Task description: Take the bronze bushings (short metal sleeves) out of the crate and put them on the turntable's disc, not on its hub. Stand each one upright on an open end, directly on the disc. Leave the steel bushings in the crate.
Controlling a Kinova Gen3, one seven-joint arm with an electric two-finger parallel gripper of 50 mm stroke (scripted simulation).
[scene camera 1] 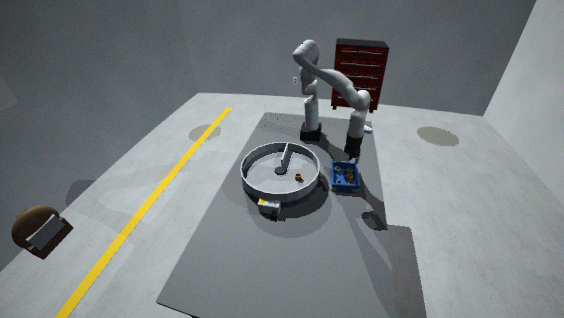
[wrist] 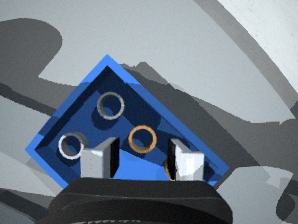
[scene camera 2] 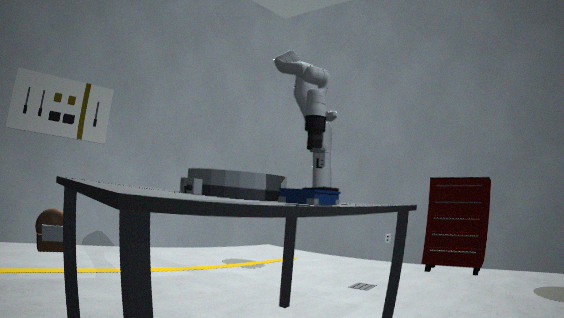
I see my gripper and a blue crate.
My gripper shows as well in the wrist view.
